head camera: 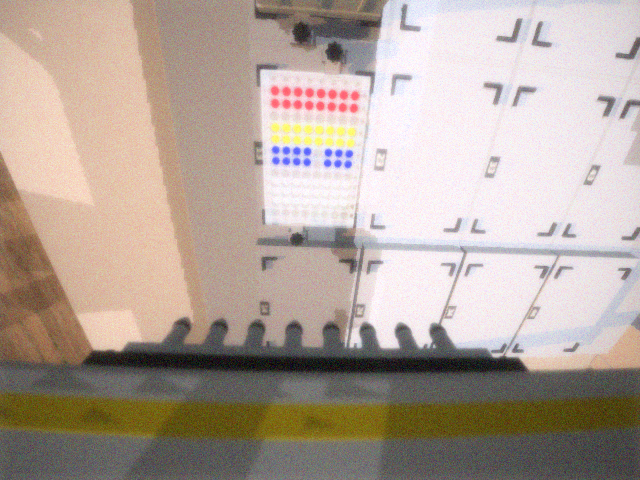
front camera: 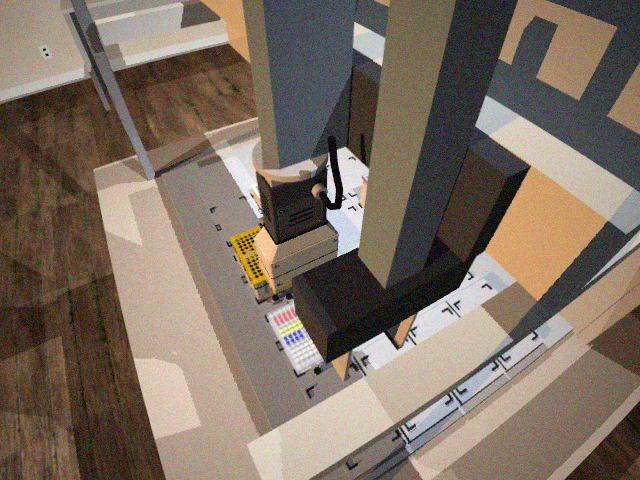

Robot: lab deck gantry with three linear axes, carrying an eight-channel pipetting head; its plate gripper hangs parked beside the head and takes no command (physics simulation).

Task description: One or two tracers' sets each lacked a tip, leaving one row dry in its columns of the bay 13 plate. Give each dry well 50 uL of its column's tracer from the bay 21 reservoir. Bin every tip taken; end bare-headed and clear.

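Note:
The white plate [front camera: 294,338] [head camera: 310,198] lies flat. In the head view its two red and two yellow lines of wells look complete; the two blue lines share one pale gap right of their middle. The pipetting head [front camera: 299,253] is beside the yellow-topped tip rack [front camera: 245,248] and hides part of it. Its row of nozzles [head camera: 293,330] looks bare, in front of the plate in the head view. The parked plate gripper [front camera: 372,362] shows two orange blades apart under a black block, with nothing seen between them. The reservoir and bin cannot be made out behind the head and beams.
Dark round knobs [head camera: 301,32] [head camera: 334,51] [head camera: 296,238] stand by the plate's two ends. A large black block [front camera: 361,310] hangs to the right of the plate in the front view. A tall grey post [front camera: 118,108] rises at the deck's far left corner.

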